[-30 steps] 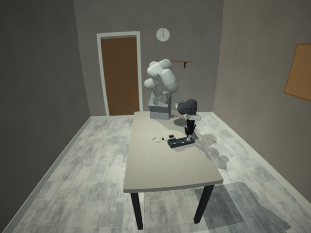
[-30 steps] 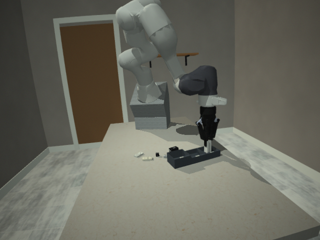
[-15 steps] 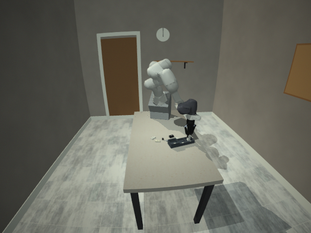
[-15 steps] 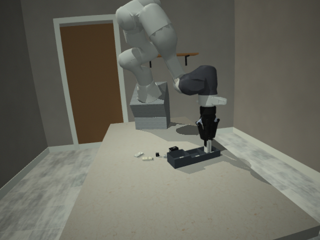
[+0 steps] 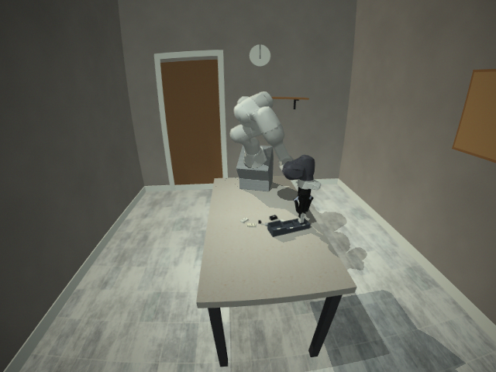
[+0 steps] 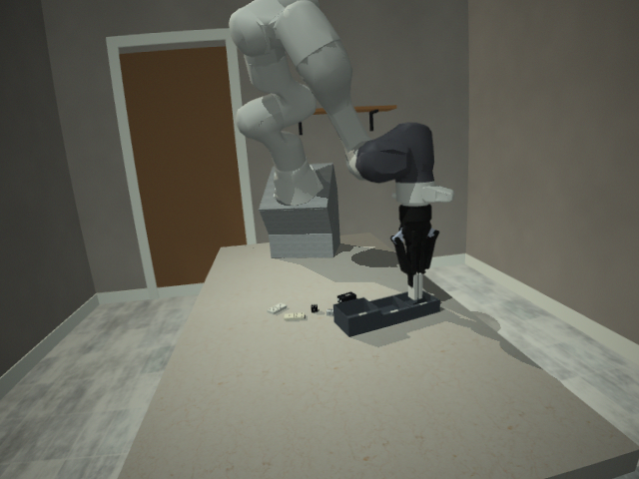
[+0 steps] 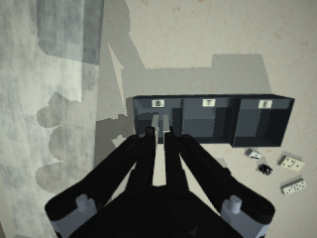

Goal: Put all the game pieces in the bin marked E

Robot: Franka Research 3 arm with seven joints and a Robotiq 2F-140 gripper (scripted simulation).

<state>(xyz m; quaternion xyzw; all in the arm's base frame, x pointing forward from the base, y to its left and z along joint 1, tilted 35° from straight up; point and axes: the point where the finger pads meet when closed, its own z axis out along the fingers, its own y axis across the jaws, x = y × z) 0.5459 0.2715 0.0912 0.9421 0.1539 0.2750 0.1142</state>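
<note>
Right now the black die is 250 mm to the right of my hand, 60 mm below it and 60 mm behind it. From my hand the other things lie so: dark three-part bin: 80 mm to the right, 40 mm below, 20 mm ahead; then black box: 170 mm to the right, 90 mm behind, 60 mm below; then white usb stick: 110 mm to the right, 70 mm behind, 60 mm below.
</note>
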